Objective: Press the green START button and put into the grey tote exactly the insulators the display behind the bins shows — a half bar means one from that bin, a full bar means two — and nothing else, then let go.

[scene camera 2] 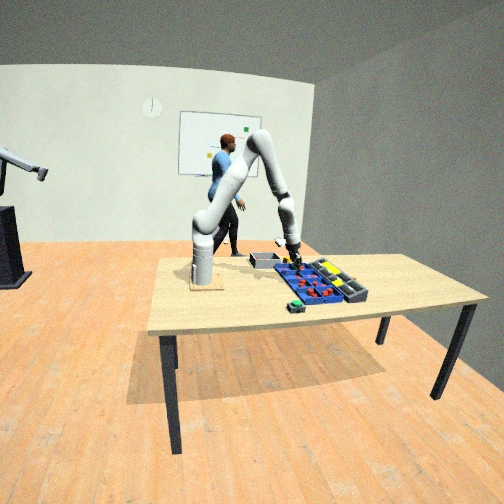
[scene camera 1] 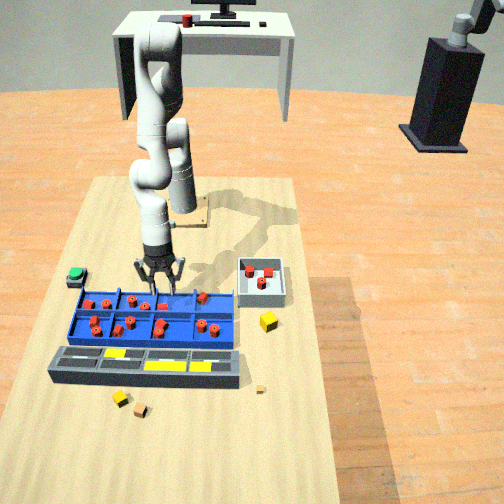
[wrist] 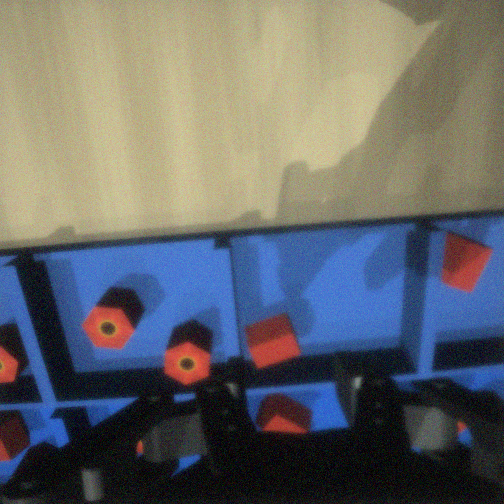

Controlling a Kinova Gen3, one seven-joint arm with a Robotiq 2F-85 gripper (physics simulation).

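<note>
My gripper is open and empty, hovering over the back row of the blue bin tray, above its third compartment. In the wrist view my fingers frame a red insulator lying in the tray below; a red block insulator lies just beyond. The grey tote to the right holds three red insulators. The display shows a half yellow bar top second, a full bar bottom third and a half bar bottom fourth. The green START button stands left of the tray.
A yellow cube lies between the tote and the tray. A yellow cube, a tan cube and a small tan cube lie beyond the display. A person walks behind the table.
</note>
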